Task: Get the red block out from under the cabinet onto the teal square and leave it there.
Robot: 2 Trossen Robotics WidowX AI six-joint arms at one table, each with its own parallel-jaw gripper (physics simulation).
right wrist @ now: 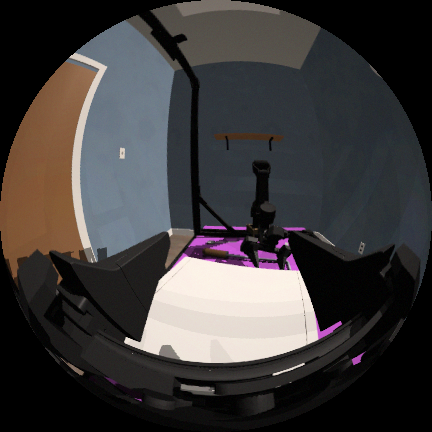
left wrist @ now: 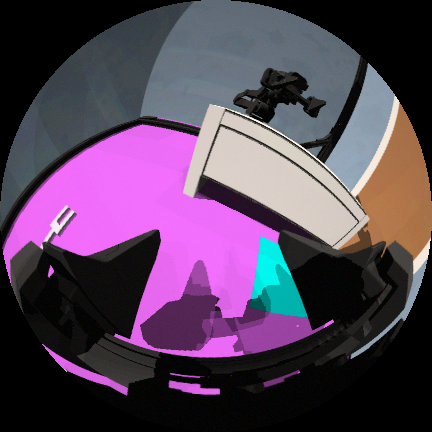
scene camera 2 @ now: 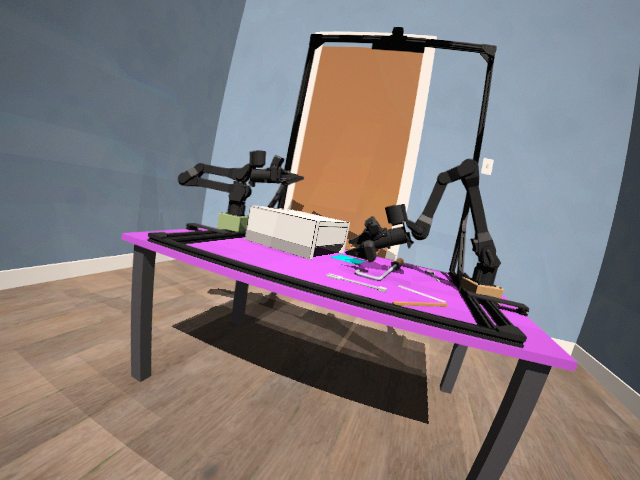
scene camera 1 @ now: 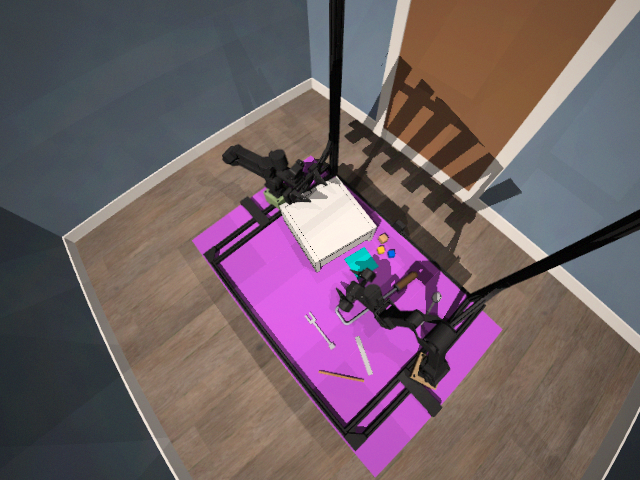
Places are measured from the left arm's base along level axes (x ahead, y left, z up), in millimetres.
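Pixels of known places: left gripper, fingertip midpoint: (left wrist: pixel 220 236) (scene camera 2: pixel 346 247) (scene camera 1: pixel 343 278); right gripper, fingertip midpoint: (right wrist: pixel 231 237) (left wrist: pixel 312 90) (scene camera 2: pixel 301 176) (scene camera 1: pixel 319 193); left arm's base at its link origin: (right wrist: pixel 256 225) (scene camera 2: pixel 482 283) (scene camera 1: pixel 428 370); right arm's base at its link origin: (scene camera 2: pixel 235 214) (scene camera 1: pixel 277 190).
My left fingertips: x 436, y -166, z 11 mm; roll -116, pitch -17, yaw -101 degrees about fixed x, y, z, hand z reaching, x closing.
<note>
For each thing: its middle in the pictures, then the offset to it from my left fingertips. "pt": a spot on its surface instead.
- white cabinet at the middle of its body: (right wrist: pixel 221 336) (left wrist: pixel 281 166) (scene camera 2: pixel 299 230) (scene camera 1: pixel 326 223) dy -191, dx +174, dz +5 mm
- teal square at a spot on its surface: (left wrist: pixel 272 260) pt dy -104, dx -2, dz -62 mm
- hooked tool with a brown handle, body centre: (scene camera 2: pixel 382 266) (right wrist: pixel 243 261) (scene camera 1: pixel 377 292) dy -28, dx -147, dz -50 mm
- fork at the middle of its body: (scene camera 2: pixel 356 282) (scene camera 1: pixel 320 330) dy +219, dx -10, dz -59 mm
- white strip at the middle of its body: (scene camera 2: pixel 421 293) (scene camera 1: pixel 363 355) dy +221, dx -205, dz -62 mm
- wooden stick at the middle of its body: (scene camera 2: pixel 421 304) (scene camera 1: pixel 341 376) dy +331, dx -162, dz -59 mm
The white cabinet (scene camera 1: pixel 330 222) (scene camera 2: pixel 281 229) (left wrist: pixel 275 175) (right wrist: pixel 230 300) stands on the magenta table, with a dark low gap under its front panel. The teal square (scene camera 1: pixel 360 259) (scene camera 2: pixel 347 258) (left wrist: pixel 272 260) lies flat beside that side, partly covered by my left gripper in some views. The red block does not show in any view; the inside of the gap is too dark to make out. My left gripper (scene camera 1: pixel 345 284) (scene camera 2: pixel 352 244) (left wrist: pixel 220 236) is open and empty above the table near the teal square. My right gripper (scene camera 1: pixel 317 190) (scene camera 2: pixel 301 178) (right wrist: pixel 231 237) is open and empty above the cabinet's far end.
Tan (scene camera 1: pixel 383 237), yellow (scene camera 1: pixel 381 250) and blue (scene camera 1: pixel 391 253) blocks lie beyond the teal square. A hooked tool with a brown handle (scene camera 1: pixel 406 281) (scene camera 2: pixel 398 262) lies under my left arm. A fork (scene camera 1: pixel 321 332), a white strip (scene camera 1: pixel 363 356) and a wooden stick (scene camera 1: pixel 341 375) lie farther forward.
</note>
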